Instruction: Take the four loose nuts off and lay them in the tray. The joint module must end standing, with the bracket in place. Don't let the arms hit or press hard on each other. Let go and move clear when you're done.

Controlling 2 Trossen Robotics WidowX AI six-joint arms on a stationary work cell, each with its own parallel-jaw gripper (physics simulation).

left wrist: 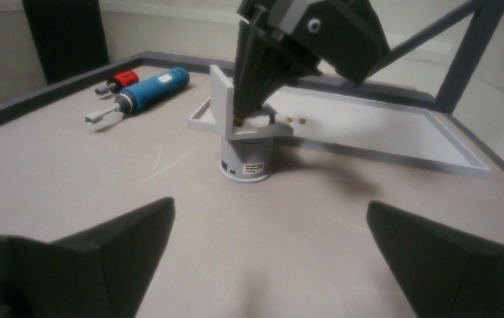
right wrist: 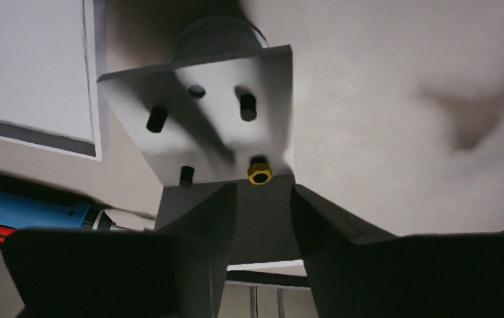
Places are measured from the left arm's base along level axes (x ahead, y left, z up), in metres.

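Where they show: left gripper, fingertip midpoint: (left wrist: 272, 209); right gripper, fingertip midpoint: (left wrist: 236, 111) (right wrist: 263, 192).
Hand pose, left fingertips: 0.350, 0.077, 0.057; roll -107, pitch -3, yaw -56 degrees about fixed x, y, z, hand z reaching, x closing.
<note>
Things, the pixels of their centre, and the offset from my left fingertips, as dx, dy, dz.
- grey joint module, body centre: (right wrist: 217, 102) (left wrist: 247, 140) +0.130, +0.099, -0.058
- white L-shaped bracket, body centre: (right wrist: 210, 171) (left wrist: 251, 100) +0.130, +0.099, -0.011
- brass nut, body centre: (right wrist: 259, 173) (left wrist: 238, 118) +0.105, +0.096, -0.022
- white tray, body centre: (left wrist: 328, 117) +0.338, +0.071, -0.087
- blue power driver, body centre: (right wrist: 41, 211) (left wrist: 146, 93) +0.169, +0.333, -0.075
- red tool, body centre: (right wrist: 28, 233) (left wrist: 117, 84) +0.169, +0.420, -0.080
The grey joint module (left wrist: 246, 159) (right wrist: 215, 39) stands upright. The white L-shaped bracket (left wrist: 221, 102) (right wrist: 210, 142) sits on top, its wall upright. Its plate shows four dark studs in the right wrist view, three bare. One brass nut (left wrist: 238, 121) (right wrist: 260, 175) is on the stud near the wall. My right gripper (right wrist: 263, 192) is partly open and empty, its fingertips just short of that nut on either side. Two brass nuts (left wrist: 288, 119) (left wrist: 302, 120) lie in the white tray (left wrist: 400, 161) (right wrist: 98, 110); the right arm may hide more. My left gripper (left wrist: 272, 209) is wide open and empty, in front of the module.
A blue power driver (left wrist: 155, 91) (right wrist: 40, 210) and a red tool (left wrist: 126, 78) (right wrist: 6, 232) lie on the table, left of the module in the left wrist view. A dark raised edge (left wrist: 55, 89) borders the table. The right arm (left wrist: 280, 55) hangs over the bracket and tray.
</note>
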